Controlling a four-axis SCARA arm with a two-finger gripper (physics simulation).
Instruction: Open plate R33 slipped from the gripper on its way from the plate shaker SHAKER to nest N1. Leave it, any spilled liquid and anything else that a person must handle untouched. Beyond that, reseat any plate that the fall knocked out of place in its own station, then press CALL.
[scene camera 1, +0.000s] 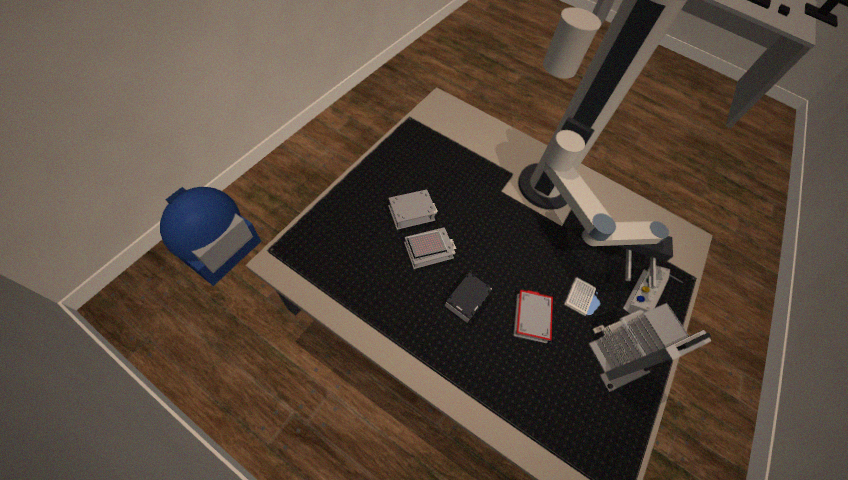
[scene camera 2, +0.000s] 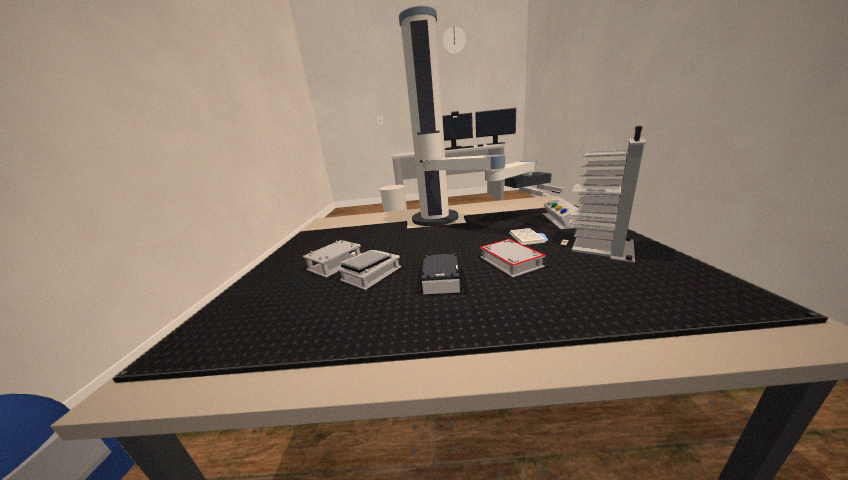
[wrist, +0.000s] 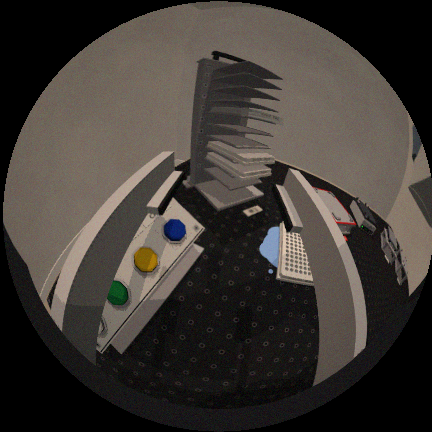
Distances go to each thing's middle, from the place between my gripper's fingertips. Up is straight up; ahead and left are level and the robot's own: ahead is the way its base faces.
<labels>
I see the dark box (scene camera 2: 440, 274) 350 mm ahead of my hand, 480 mm to the right of it and 120 mm below it.
</labels>
